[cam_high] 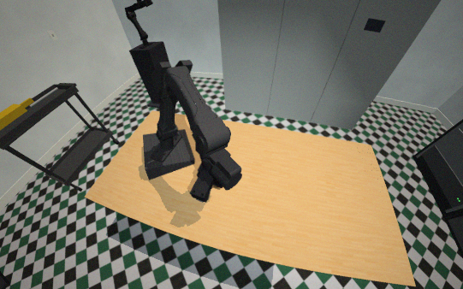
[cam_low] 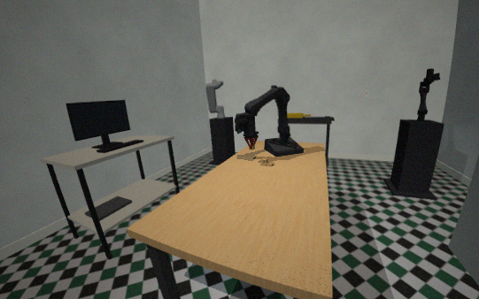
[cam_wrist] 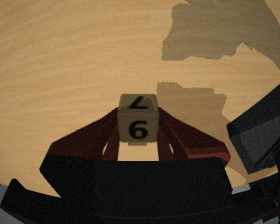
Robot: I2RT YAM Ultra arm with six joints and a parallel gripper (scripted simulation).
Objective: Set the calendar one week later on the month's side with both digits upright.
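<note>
Right now my hand is 11 cm to the right of the wooden tray and 11 cm above it. The rest, counted from my hand: wooden cube (right at my hand).
</note>
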